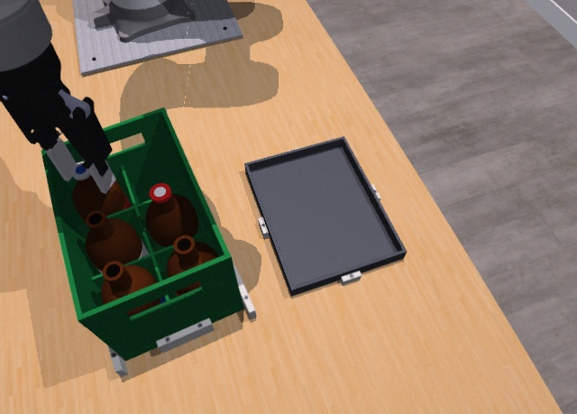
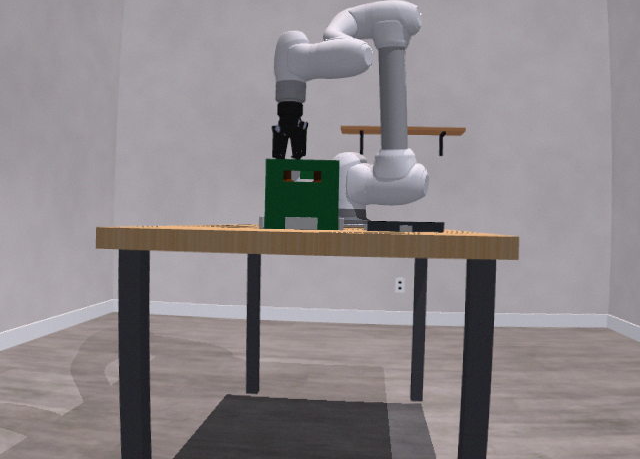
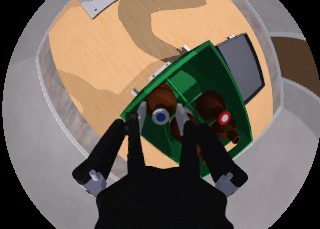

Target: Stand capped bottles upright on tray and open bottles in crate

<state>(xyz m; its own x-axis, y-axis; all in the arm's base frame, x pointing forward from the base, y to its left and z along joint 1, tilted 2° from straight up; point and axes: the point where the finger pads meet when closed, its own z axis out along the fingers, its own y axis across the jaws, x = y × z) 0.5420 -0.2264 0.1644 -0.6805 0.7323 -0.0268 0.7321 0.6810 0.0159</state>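
The green crate lies 90 mm ahead of my hand, 40 mm to the left of it and 80 mm below it. From my hand the other things lie so: dark tray: 130 mm ahead, 310 mm to the left, 150 mm below.
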